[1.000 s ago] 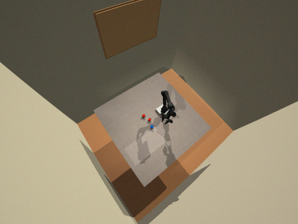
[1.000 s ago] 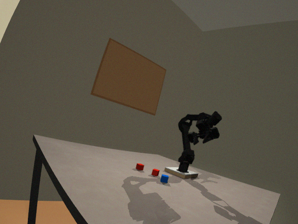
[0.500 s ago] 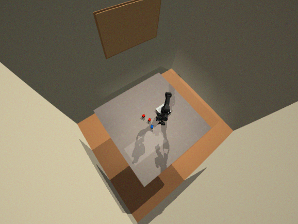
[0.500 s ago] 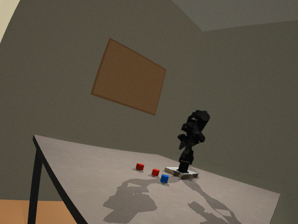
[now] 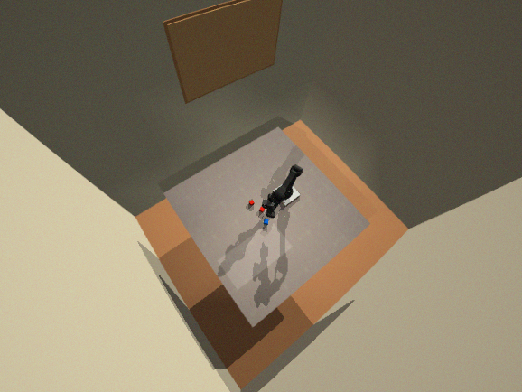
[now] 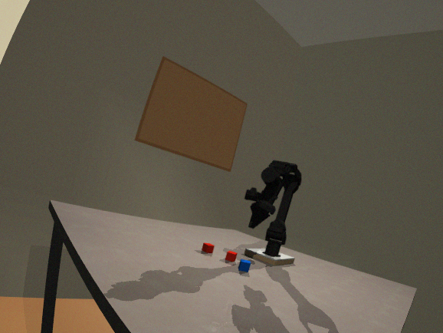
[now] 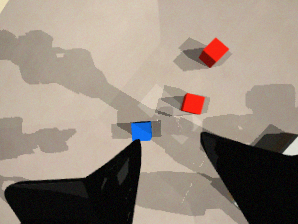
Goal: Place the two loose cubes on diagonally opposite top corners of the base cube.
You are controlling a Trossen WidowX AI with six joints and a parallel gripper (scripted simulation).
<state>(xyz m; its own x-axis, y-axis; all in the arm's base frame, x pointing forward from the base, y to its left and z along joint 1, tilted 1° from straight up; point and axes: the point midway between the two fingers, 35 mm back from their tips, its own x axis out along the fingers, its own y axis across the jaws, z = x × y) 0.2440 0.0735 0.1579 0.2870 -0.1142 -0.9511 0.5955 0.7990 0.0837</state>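
The blue cube is 30 mm ahead of my gripper tip, 50 mm to the left of it and 140 mm below it.
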